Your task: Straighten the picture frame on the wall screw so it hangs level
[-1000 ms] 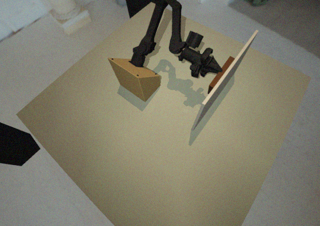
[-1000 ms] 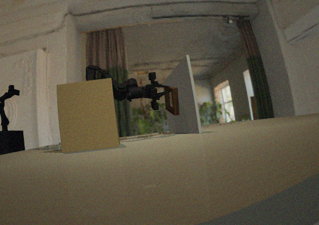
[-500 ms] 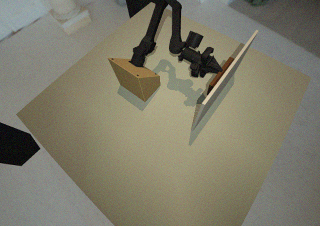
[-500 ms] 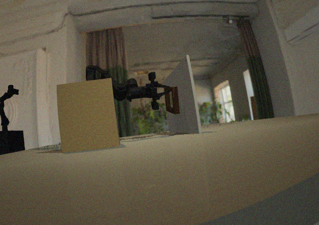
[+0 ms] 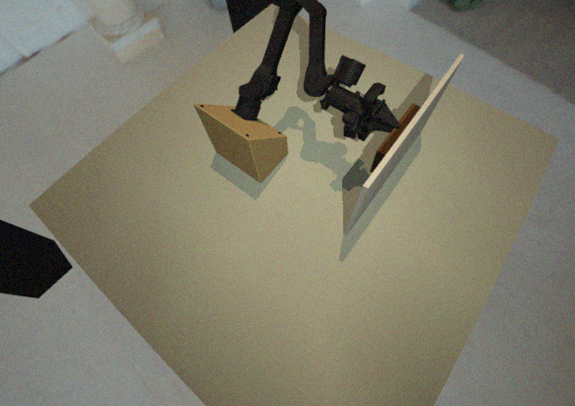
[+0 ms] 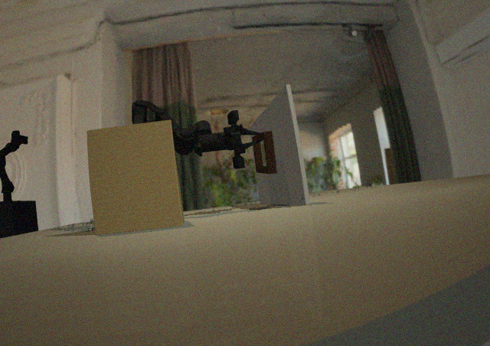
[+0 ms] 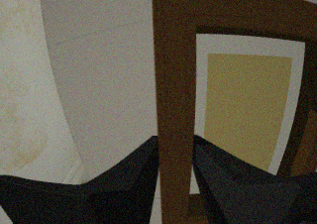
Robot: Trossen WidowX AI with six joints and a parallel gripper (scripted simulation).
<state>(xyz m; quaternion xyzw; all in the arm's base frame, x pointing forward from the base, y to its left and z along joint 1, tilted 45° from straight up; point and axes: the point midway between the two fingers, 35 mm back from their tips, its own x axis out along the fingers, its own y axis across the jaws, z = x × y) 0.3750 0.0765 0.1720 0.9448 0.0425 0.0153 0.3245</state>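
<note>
The brown picture frame lies 5 cm below my gripper tip, 1 cm to the left of it and 1 cm ahead of it. Also, from my gripper tip: white wall panel (7 cm below, 2 cm ahead).
</note>
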